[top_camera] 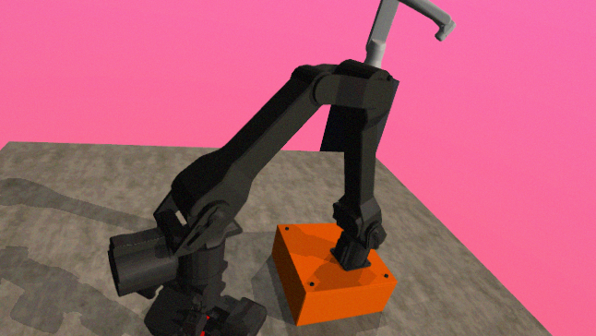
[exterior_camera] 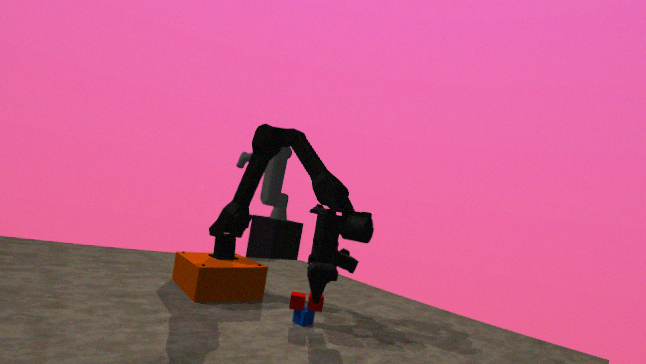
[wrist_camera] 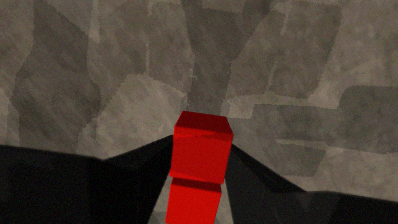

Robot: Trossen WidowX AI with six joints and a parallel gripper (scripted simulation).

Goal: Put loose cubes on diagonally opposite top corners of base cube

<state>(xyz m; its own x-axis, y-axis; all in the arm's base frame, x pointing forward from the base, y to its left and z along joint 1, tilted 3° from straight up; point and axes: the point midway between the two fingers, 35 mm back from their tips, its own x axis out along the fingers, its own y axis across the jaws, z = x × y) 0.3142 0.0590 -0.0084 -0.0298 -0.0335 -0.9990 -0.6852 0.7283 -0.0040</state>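
The blue cube lies 4 cm below my gripper tip, 2 cm behind it and 1 cm to the right of it.
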